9 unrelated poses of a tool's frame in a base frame.
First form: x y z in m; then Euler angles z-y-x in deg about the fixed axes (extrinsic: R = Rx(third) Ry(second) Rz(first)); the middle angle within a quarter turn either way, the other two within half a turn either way.
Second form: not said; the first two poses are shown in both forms.
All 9 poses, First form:
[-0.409 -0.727 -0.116 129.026 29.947 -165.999]
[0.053 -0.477 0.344 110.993 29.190 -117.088]
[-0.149 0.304 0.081 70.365 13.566 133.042]
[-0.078 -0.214 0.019 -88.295 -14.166 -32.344]
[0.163 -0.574 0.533 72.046 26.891 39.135]
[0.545 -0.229 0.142 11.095 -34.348 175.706]
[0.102 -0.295 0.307 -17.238 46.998 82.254]
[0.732 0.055 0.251 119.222 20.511 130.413]
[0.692 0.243 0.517 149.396 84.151 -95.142]
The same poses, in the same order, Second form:
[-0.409 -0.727 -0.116 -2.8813 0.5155 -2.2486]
[0.053 -0.477 0.344 2.8679 1.1452 -2.4302]
[-0.149 0.304 0.081 2.9997 -0.8363 -1.0617]
[-0.078 -0.214 0.019 0.2288 -0.5715 -1.5365]
[0.163 -0.574 0.533 0.6522 -0.5147 1.2495]
[0.545 -0.229 0.142 2.9243 0.5677 -0.2804]
[0.102 -0.295 0.307 1.4709 0.3982 0.7860]
[0.732 0.055 0.251 -2.3878 -0.5867 -2.1520]
[0.692 0.243 0.517 1.5820 0.6234 1.6790]

